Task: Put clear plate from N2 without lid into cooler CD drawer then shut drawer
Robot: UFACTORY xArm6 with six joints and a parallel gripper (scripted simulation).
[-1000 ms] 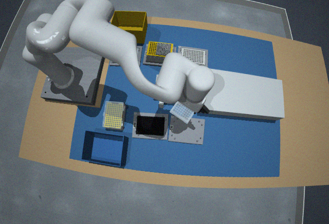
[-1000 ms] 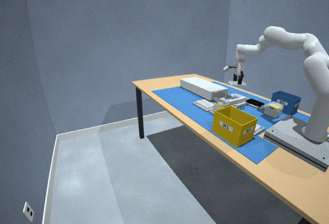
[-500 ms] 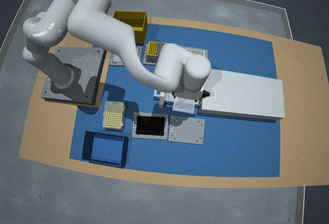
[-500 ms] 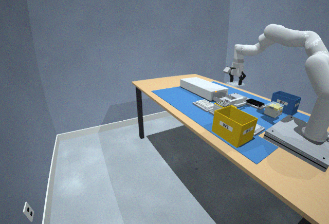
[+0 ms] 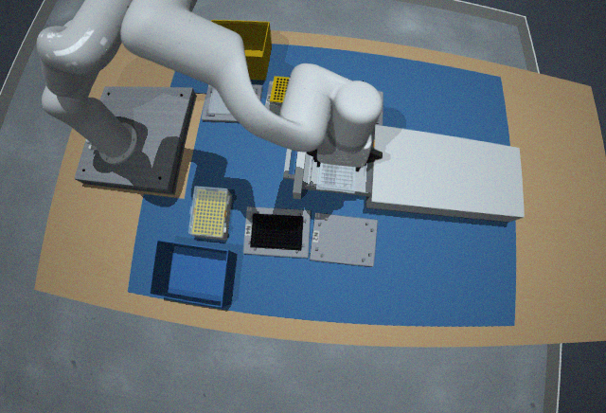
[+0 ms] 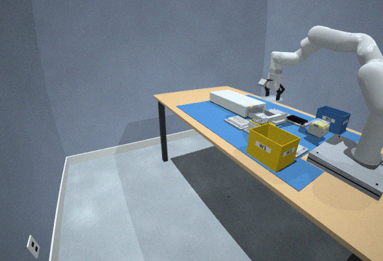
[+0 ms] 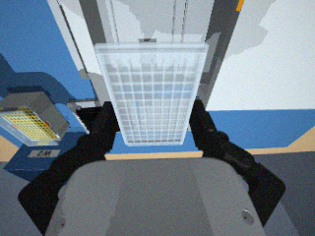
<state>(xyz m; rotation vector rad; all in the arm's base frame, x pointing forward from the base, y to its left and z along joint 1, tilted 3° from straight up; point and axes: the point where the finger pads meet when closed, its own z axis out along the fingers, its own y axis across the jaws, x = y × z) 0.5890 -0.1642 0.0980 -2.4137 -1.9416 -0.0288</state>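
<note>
Now: the cooler drawer 14 cm below my hand, 3 cm to the left of it and 3 cm ahead of it. Also, from my hand: black plate: 16 cm behind, 14 cm below, 12 cm to the right; clear plate: 1 cm below; grey work nest N2: 16 cm to the right, 15 cm below, 1 cm ahead.
</note>
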